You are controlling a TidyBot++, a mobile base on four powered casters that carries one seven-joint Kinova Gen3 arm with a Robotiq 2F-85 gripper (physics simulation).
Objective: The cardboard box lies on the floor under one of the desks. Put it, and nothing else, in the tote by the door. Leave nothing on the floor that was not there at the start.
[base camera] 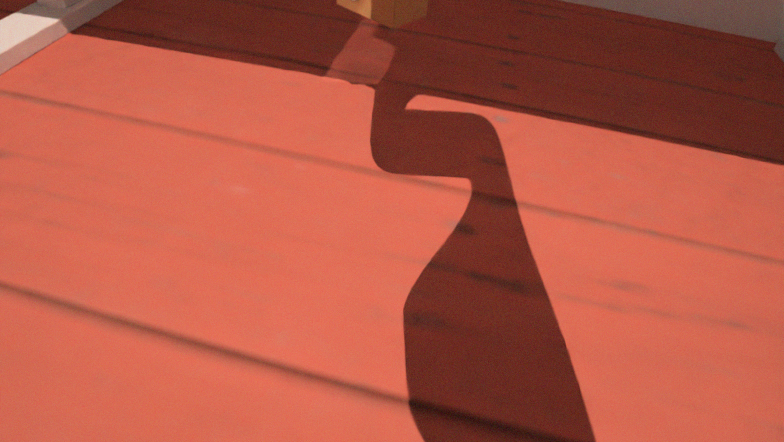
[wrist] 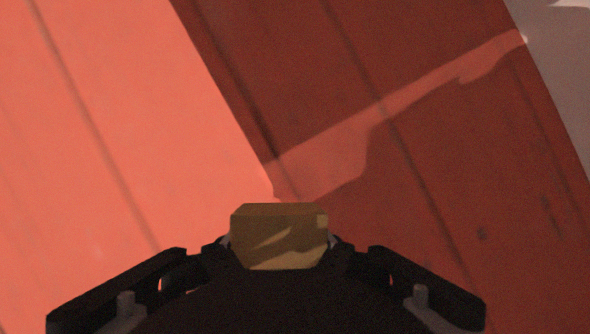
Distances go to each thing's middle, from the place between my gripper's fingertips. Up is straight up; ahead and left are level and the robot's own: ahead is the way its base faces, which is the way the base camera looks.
I see the tan cardboard box (wrist: 264, 236) 10 mm to the right of my hand, 10 mm behind it and 10 mm above it.
